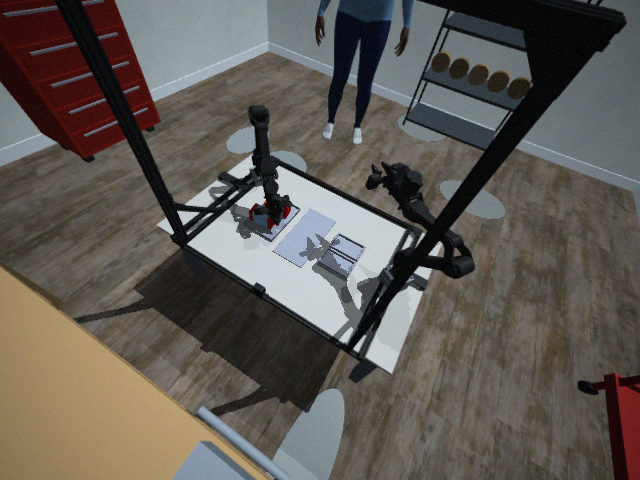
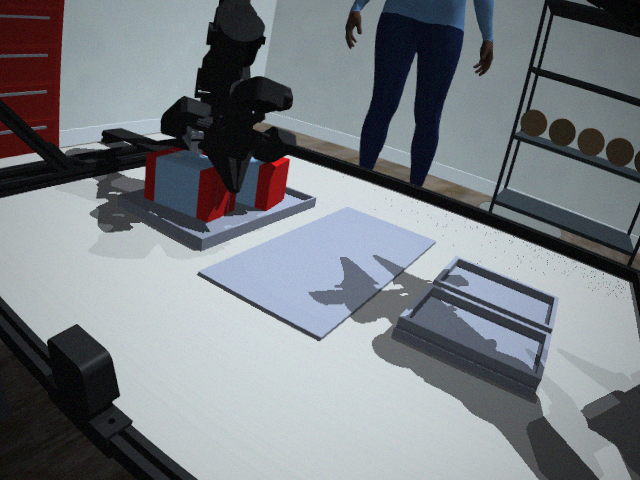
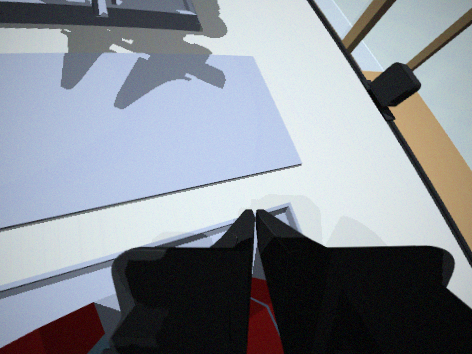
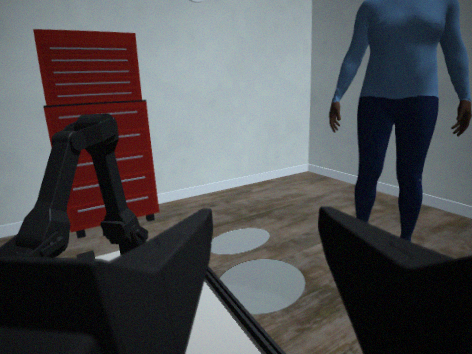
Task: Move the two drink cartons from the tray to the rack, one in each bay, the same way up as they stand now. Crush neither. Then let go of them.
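Frame: origin at the left arm's base, x left, y back, z up, level; millimetres.
Where they show: left gripper, fingertip midpoint: (image 1: 277,225) (image 2: 234,192) (image 3: 253,216); right gripper, fingertip midpoint: (image 1: 376,163) (image 4: 265,218).
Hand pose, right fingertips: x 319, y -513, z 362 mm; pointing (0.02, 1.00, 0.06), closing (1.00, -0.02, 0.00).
Note:
Things, the pixels of their top centre, and the offset from my right fingertips. "*": a spot on its surface instead.
- grey tray, top centre: (image 2: 221,195) (image 1: 272,215) dx -366, dy +221, dz -402 mm
- far carton, surface spot: (image 2: 272,184) (image 1: 287,212) * dx -301, dy +188, dz -371 mm
- two-bay rack, top centre: (image 2: 491,306) (image 1: 342,253) dx -147, dy -126, dz -398 mm
Two blue cartons with red ends stand in the grey tray (image 1: 272,237) (image 2: 258,223) (image 3: 75,270): the near carton (image 1: 260,220) (image 2: 176,181) and the far carton (image 1: 285,210) (image 2: 272,184). My left gripper (image 2: 235,189) (image 3: 253,216) is shut and empty, low over the tray by the near carton's right red end; whether it touches a carton is unclear. Its fingers and body partly hide both cartons. The two-bay rack (image 1: 332,270) (image 2: 465,358) (image 3: 145,20) is empty. My right gripper (image 1: 378,166) (image 4: 265,218) is half open and empty, raised beyond the table's far edge.
A thin flat grey panel (image 1: 302,235) (image 2: 289,258) (image 3: 150,140) lies between tray and rack. Dark frame rails edge the table, with a black block (image 2: 82,369) on the near rail. A person (image 1: 361,62) (image 2: 418,67) (image 4: 397,100) stands beyond the table.

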